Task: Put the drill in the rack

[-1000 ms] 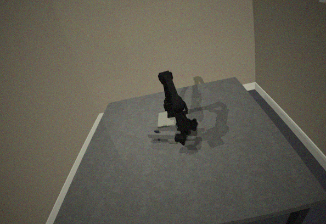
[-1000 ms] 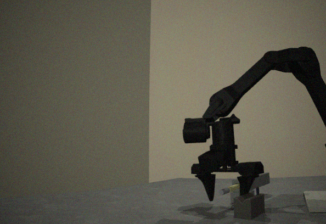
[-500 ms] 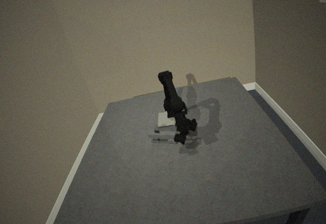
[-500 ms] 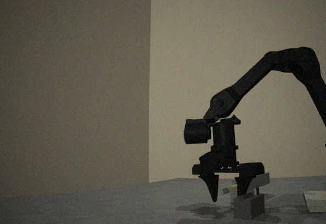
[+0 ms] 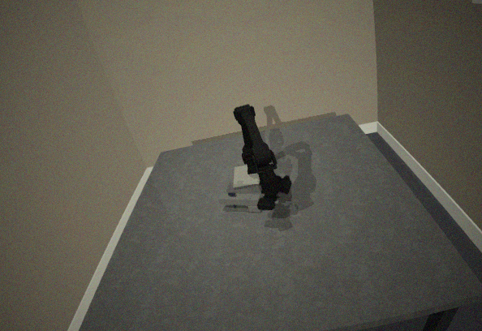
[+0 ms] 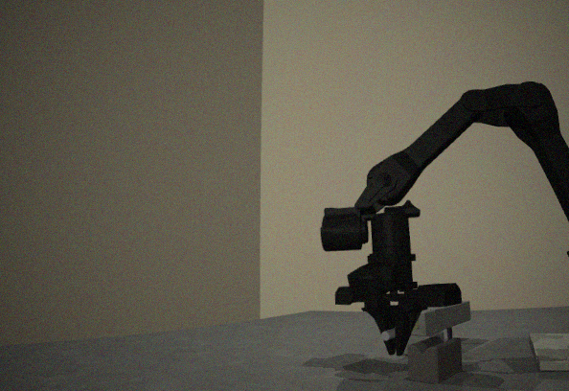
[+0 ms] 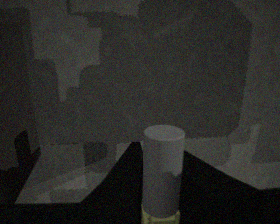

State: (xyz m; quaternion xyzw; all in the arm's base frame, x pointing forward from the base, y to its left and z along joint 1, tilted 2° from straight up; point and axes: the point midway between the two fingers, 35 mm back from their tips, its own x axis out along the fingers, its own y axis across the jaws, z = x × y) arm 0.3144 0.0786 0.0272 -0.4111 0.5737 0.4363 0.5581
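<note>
My gripper tip is now 40 mm to the left of the drill, 40 mm below it and 10 mm past it. Also, from my gripper tip: grey fixture (130 mm to the right, 40 mm behind, 30 mm above); small dark key (170 mm to the right, 50 mm behind, 40 mm above); dark rack (70 mm behind, 50 mm to the left, 10 mm above).
</note>
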